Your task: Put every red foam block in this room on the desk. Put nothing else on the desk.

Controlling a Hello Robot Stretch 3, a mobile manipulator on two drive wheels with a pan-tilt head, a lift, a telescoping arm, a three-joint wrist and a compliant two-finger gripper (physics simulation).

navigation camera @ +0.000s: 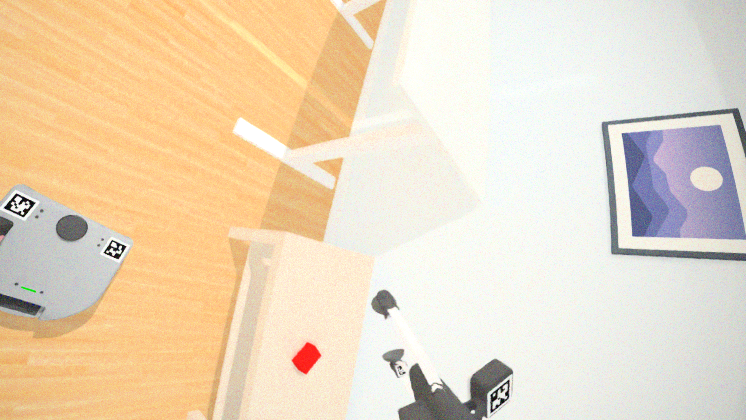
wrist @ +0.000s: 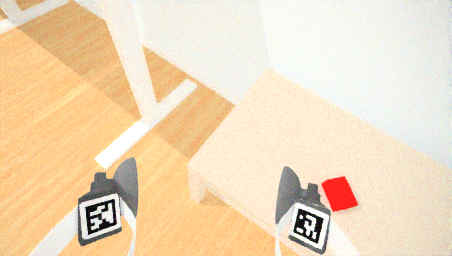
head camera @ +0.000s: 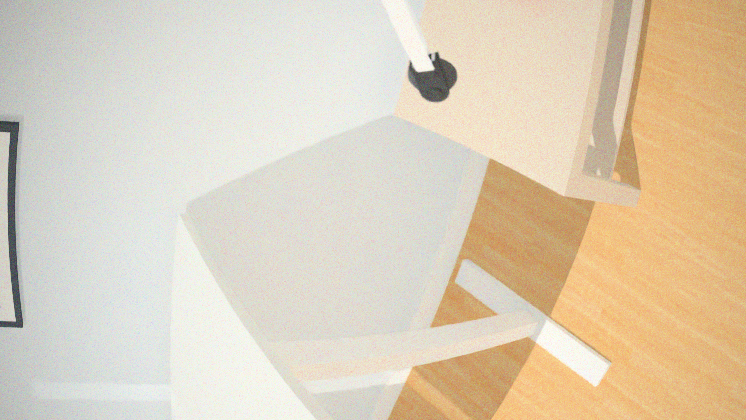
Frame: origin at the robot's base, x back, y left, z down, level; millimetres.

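Seen in the pictures: gripper, fingertip midpoint: (navigation camera: 385, 323) (wrist: 209, 181) (head camera: 426, 34); robot's base, link origin: (navigation camera: 72, 226).
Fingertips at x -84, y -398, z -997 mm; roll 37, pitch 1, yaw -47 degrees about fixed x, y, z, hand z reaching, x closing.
Offsets run from my fingertips to a thing's top centre. "spot": to the spot under its first point. Level surfaces: height alone.
A red foam block @[dz +502, dx +180, dy -408 mm] (navigation camera: 306, 357) (wrist: 340, 193) lies on a low beige table @[dz +547 mm] (head camera: 511, 93) (navigation camera: 313, 292) (wrist: 280, 140). The block does not show in the head view. My gripper (navigation camera: 389, 329) (wrist: 209, 181) is open, with its two fingers wide apart and no object between them. In the wrist view the block appears just right of the right fingertip; the height between them is hard to tell. One fingertip (head camera: 433, 78) shows over the beige table's wall-side edge in the head view. A white desk @[dz +47 mm] (head camera: 214, 323) (navigation camera: 448, 78) stands past the beige table's end; its leg @[spot: dz +589, dx -672, dy -165 mm] (wrist: 130, 75) shows in the wrist view.
My grey base (navigation camera: 57, 260) is on the wooden floor, across from the beige table's open long side. The desk's white foot bar (head camera: 574, 352) (navigation camera: 261, 138) (wrist: 122, 145) reaches out over the floor. A framed picture (head camera: 13, 224) (navigation camera: 678, 182) hangs on the pale wall.
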